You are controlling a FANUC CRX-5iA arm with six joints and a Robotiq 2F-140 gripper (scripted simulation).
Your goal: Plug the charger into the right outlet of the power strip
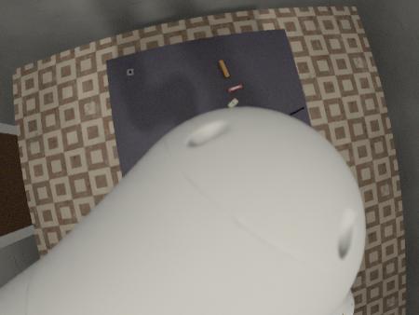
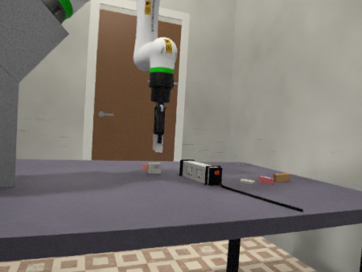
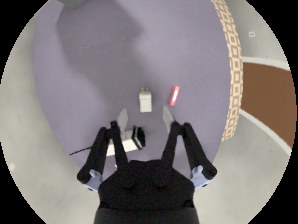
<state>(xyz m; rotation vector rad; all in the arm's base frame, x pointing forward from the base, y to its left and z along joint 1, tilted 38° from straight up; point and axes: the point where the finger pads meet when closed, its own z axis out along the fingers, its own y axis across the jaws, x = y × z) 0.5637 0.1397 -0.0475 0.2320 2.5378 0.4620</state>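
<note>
The charger lies 1 cm behind my hand and 9 cm below it. Round my hand: power strip (15 cm ahead, 12 cm to the right, 8 cm below); then red switch (16 cm ahead, 22 cm to the right, 7 cm below).
</note>
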